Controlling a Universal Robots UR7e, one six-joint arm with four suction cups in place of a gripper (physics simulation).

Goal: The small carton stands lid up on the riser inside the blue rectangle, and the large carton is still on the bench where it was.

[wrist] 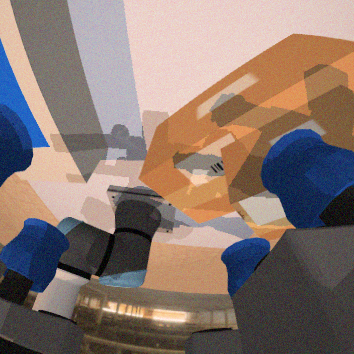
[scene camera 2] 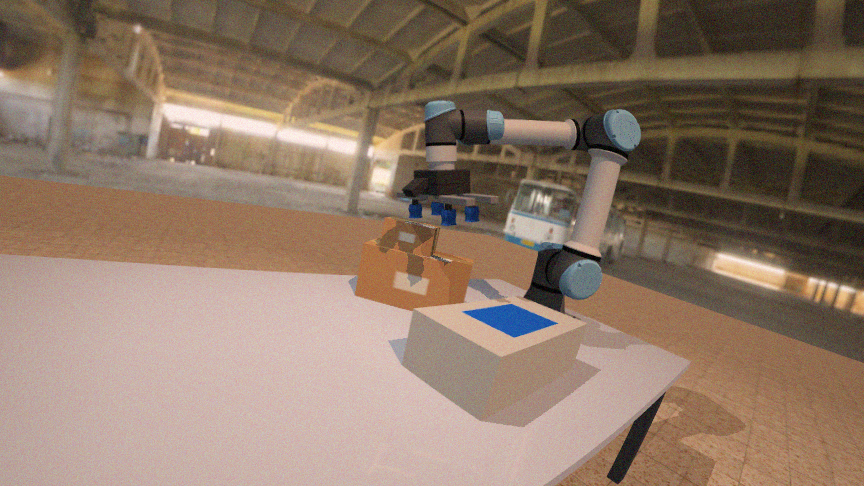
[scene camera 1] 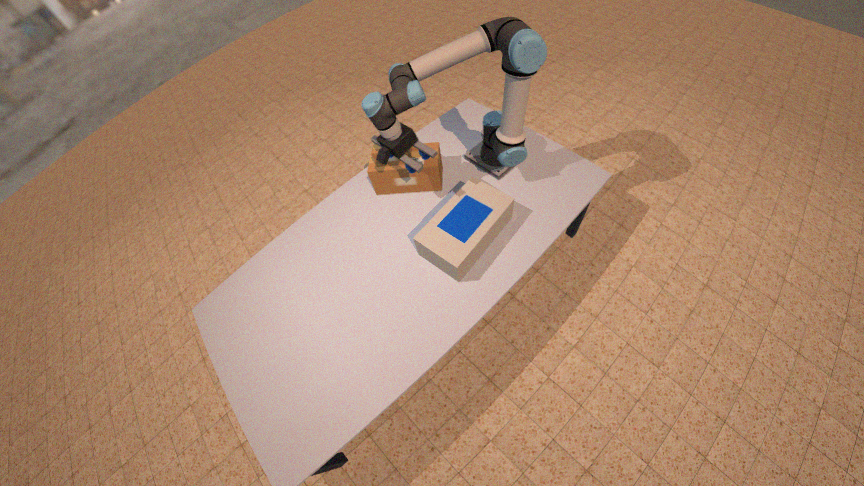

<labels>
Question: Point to a beige riser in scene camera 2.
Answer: At 484, 356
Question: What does the small carton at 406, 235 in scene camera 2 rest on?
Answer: A large carton.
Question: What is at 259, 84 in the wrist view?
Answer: A large carton.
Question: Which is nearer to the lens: the large carton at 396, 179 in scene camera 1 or the beige riser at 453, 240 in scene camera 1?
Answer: The beige riser.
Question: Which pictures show the large carton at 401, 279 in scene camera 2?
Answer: The wrist view, scene camera 2 and scene camera 1: all of them.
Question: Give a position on a beige riser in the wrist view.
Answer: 52, 98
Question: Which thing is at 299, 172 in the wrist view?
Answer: The suction head.
</labels>
